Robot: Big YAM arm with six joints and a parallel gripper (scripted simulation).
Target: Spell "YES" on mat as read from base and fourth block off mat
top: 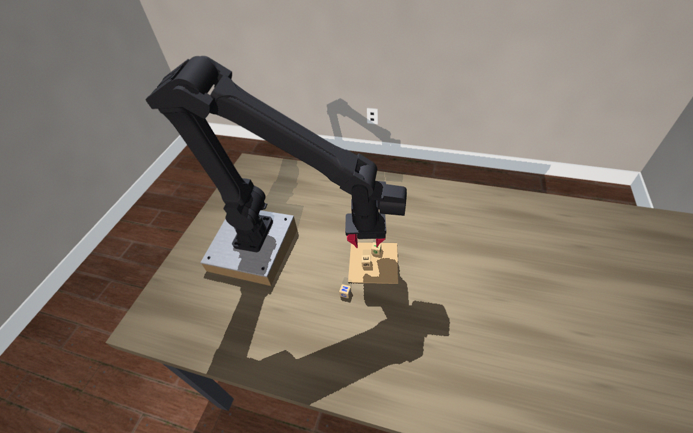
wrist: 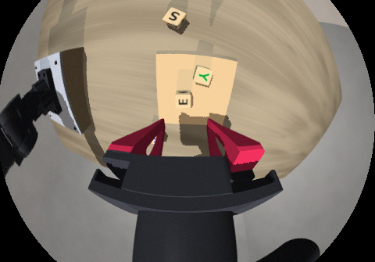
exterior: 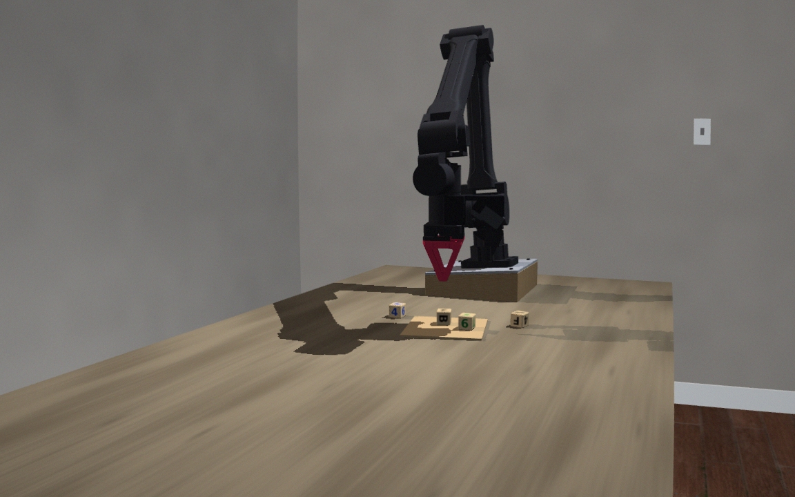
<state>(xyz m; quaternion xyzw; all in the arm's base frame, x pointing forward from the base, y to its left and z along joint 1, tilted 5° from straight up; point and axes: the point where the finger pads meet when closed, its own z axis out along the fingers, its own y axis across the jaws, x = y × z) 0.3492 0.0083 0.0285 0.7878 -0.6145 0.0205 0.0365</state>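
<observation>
My gripper is now 90 mm above the tan mat, 20 mm short of it and 10 mm to the right of it.
</observation>
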